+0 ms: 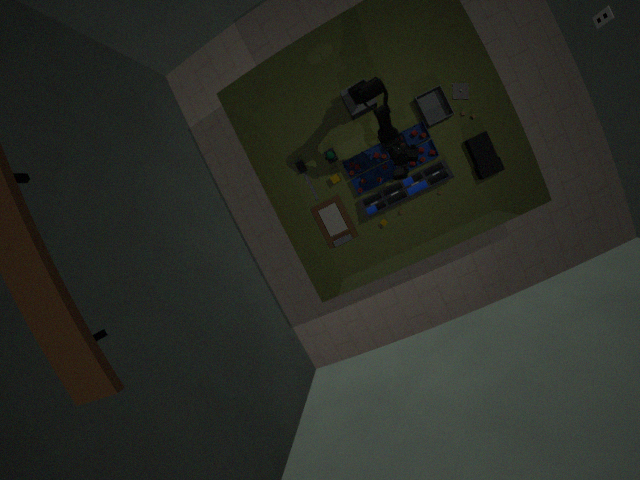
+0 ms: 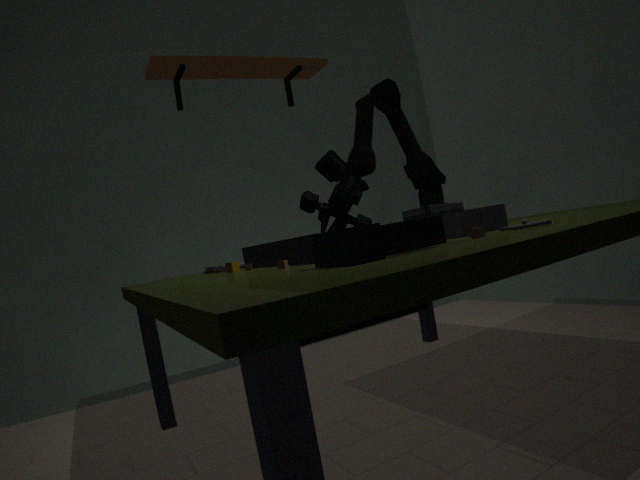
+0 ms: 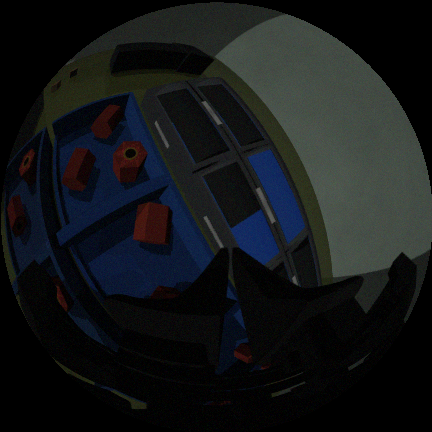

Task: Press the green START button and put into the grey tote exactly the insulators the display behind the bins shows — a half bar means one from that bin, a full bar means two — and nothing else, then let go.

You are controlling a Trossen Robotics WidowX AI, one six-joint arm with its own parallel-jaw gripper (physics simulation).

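Places are measured from the arm's base along level axes (x ahead, y left, z up), in centimetres.
Pixels of known places: gripper, fingertip midpoint: (image 1: 407, 172) (image 3: 229, 253); arm's base, link origin: (image 1: 359, 96) (image 2: 433, 206).
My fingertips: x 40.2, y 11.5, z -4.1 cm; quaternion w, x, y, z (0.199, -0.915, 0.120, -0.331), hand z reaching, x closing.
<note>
For each thing: its top centre in the pictures, then the offset to it from my fingertips.
- insulator, top centre: (image 3: 174, 309) dx -4.8, dy -2.1, dz -1.3 cm
- grey tote, top centre: (image 2: 459, 211) (image 1: 434, 105) dx -26.4, dy +20.5, dz +1.1 cm
- green START button, top centre: (image 1: 330, 155) dx -19.2, dy -33.3, dz -0.2 cm
- dark flat tray, top centre: (image 2: 377, 223) (image 3: 165, 44) (image 1: 485, 154) dx +2.2, dy +37.0, dz +1.3 cm
- wood-framed tray, top centre: (image 1: 334, 222) dx +13.5, dy -41.6, dz -2.5 cm
Blue bins (image 1: 366, 164) (image 3: 120, 261) hold several red hexagonal insulators (image 3: 130, 158) (image 3: 152, 222) (image 3: 78, 169). The display (image 1: 442, 177) (image 3: 177, 132) stands right behind the bins, with some cells lit blue (image 3: 278, 189). My gripper (image 1: 400, 171) (image 3: 229, 253) is low over the bins beside the display. An insulator (image 3: 164, 292) lies just beside the left finger. The grey tote (image 1: 434, 107) stands on the far side of the bins from the display. The green START button (image 1: 330, 154) sits off one end of the bins.
A dark flat tray (image 1: 484, 154) (image 3: 157, 58) lies past the bins' other end. A wood-framed tray (image 1: 333, 220) and small yellow cubes (image 1: 335, 179) (image 1: 383, 222) lie near the button. The arm's base (image 1: 358, 102) is behind the bins. The scene is dim.
</note>
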